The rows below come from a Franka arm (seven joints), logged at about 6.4 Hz.
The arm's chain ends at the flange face. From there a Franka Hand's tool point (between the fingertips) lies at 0.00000 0.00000 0.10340 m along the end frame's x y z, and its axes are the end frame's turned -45 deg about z.
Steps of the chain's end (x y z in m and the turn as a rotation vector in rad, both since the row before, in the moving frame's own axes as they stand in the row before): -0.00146 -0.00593 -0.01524 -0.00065 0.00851 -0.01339; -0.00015 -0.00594 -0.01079 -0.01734 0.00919 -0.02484; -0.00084 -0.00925 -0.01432 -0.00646 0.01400 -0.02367; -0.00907 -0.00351 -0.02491 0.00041 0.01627 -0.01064; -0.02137 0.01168 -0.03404 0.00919 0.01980 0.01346; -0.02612 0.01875 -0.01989 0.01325 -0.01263 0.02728; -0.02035 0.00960 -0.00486 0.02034 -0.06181 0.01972; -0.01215 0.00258 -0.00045 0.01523 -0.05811 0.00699
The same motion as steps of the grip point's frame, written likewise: 0.00374 -0.00456 -0.01524 -0.00648 0.00556 -0.01339; 0.00352 -0.00236 -0.01081 -0.01876 -0.00576 -0.02484; 0.00652 -0.00565 -0.01433 -0.01447 0.00533 -0.02367; -0.00271 -0.00774 -0.02492 -0.01121 0.01179 -0.01064; -0.02126 -0.00606 -0.03406 -0.00750 0.02050 0.01346; -0.03166 -0.00710 -0.01991 0.01830 0.00044 0.02728; -0.02415 -0.01363 -0.00508 0.05809 -0.02932 0.01972; -0.01353 -0.01214 -0.00064 0.05186 -0.03032 0.00699
